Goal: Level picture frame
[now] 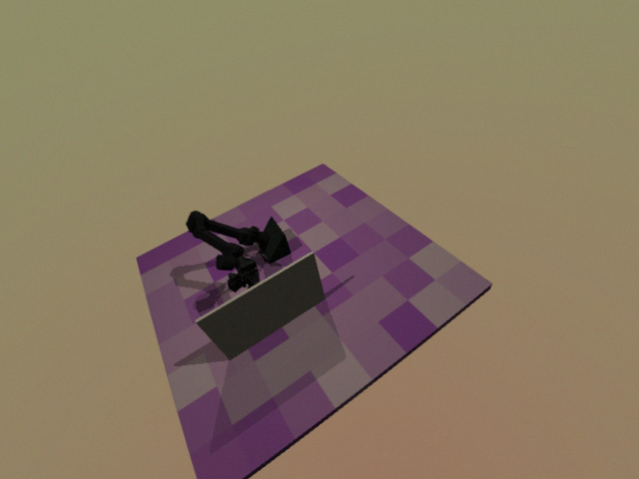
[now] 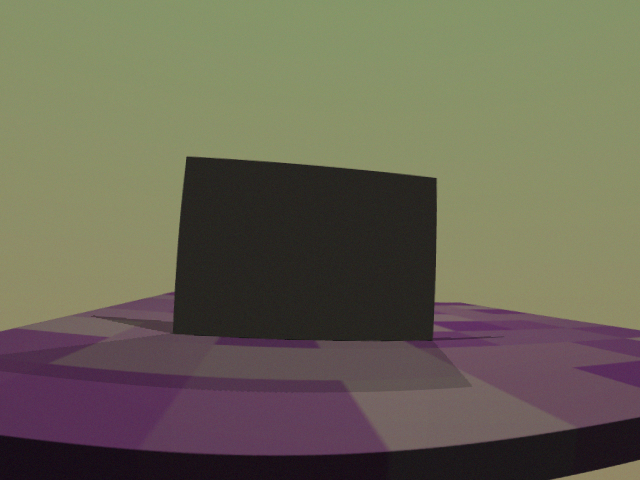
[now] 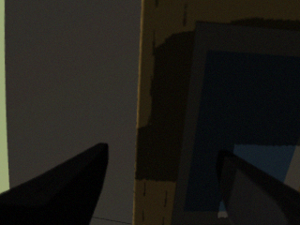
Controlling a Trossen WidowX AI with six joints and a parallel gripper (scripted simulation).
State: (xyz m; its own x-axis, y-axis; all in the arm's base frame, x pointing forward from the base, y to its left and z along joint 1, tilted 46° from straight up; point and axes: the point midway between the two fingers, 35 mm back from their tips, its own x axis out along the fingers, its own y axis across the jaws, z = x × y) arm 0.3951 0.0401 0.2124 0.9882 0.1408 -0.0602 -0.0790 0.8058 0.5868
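My gripper tip is 50 mm above the picture frame and 20 mm short of it. Also, from my gripper tip: wall panel 60 mm below, 30 mm ahead, 10 mm to the left.
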